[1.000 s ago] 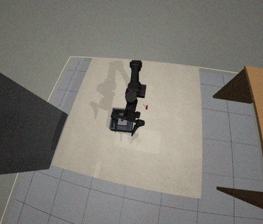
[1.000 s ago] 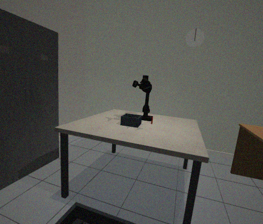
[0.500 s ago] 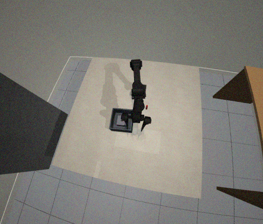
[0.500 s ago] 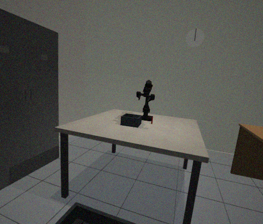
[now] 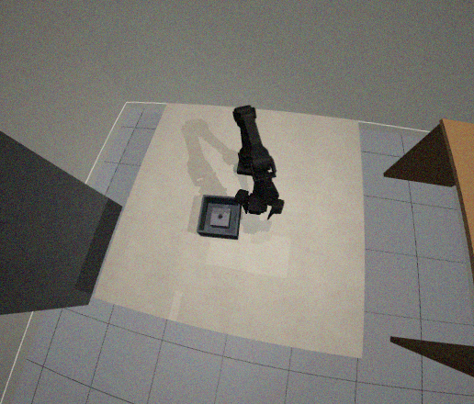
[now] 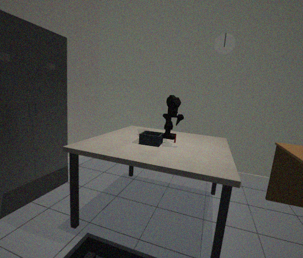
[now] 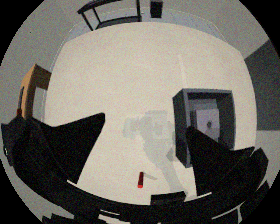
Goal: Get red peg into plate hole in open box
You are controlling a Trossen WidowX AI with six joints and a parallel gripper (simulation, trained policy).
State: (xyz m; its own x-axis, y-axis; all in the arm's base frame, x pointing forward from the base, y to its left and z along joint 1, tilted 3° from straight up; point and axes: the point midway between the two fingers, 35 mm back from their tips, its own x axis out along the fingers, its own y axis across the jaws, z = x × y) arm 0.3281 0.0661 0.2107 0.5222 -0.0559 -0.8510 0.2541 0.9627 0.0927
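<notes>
My gripper tip is 17 cm past the red peg, 16 cm above it and 3 cm to the right of it. From my gripper tip the other things lie so: dark box 18 cm to the right, 18 cm below, 3 cm behind; then grey plate 18 cm to the right, 16 cm below, 3 cm behind.
</notes>
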